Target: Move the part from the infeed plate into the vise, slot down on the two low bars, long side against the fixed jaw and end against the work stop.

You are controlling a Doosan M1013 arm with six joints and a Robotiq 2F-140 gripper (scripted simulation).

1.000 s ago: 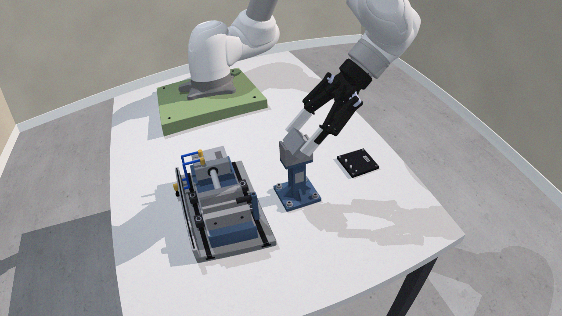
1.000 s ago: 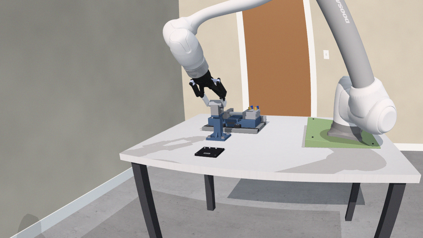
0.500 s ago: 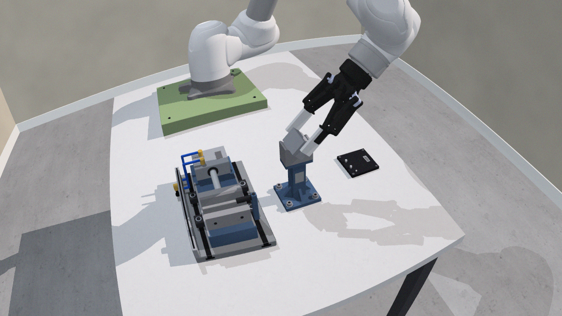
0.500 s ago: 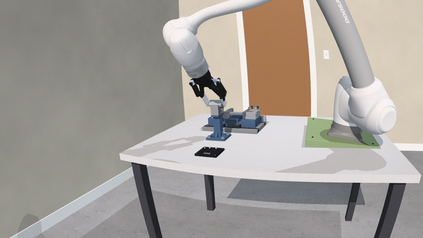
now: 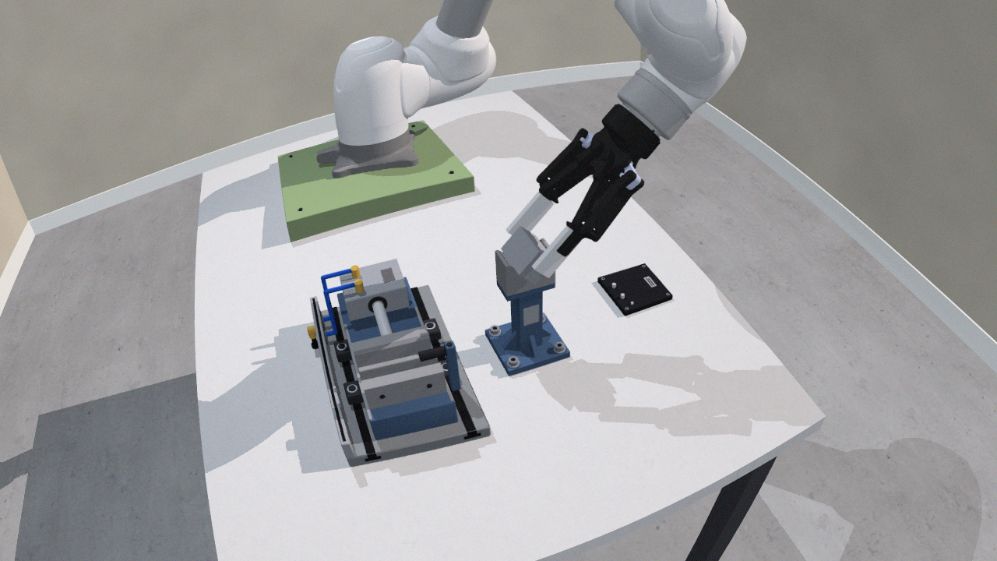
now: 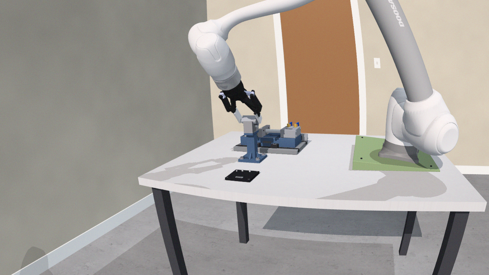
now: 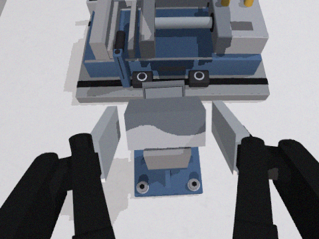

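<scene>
My gripper is now 30 mm above the part and 10 mm to the left of it. The rest, counted from my hand: blue work stop post: 130 mm to the right, 120 mm below, 80 mm ahead; then blue v-block stand: 120 mm below, 20 mm to the right; then work stop: 150 mm to the right, 90 mm below, 90 mm ahead.
</scene>
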